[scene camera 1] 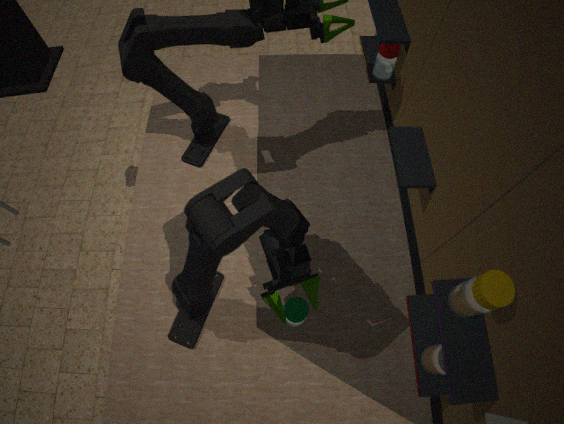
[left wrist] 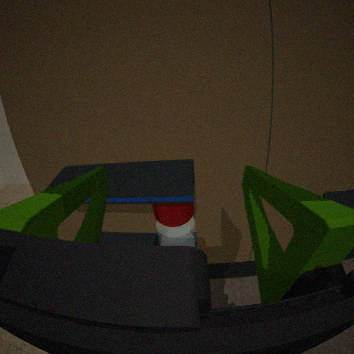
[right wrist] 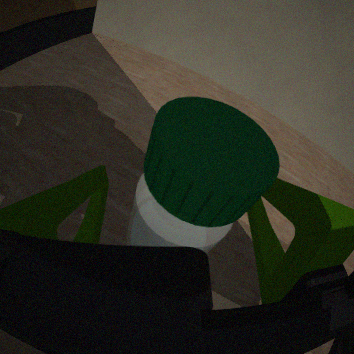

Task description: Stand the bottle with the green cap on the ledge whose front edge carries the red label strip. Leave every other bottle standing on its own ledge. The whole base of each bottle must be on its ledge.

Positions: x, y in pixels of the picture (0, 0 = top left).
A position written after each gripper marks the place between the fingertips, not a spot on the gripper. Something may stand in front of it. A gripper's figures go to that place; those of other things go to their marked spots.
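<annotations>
A red-capped bottle (scene camera 1: 386, 58) stands 100 cm from the lens, while the right gripper (scene camera 1: 301, 316) is 80 cm from the lens. The marked spots on the red-capped bottle and a yellow-capped bottle (scene camera 1: 494, 289) are 67 cm apart, and the yellow-capped bottle is 55 cm from the lens.
</annotations>
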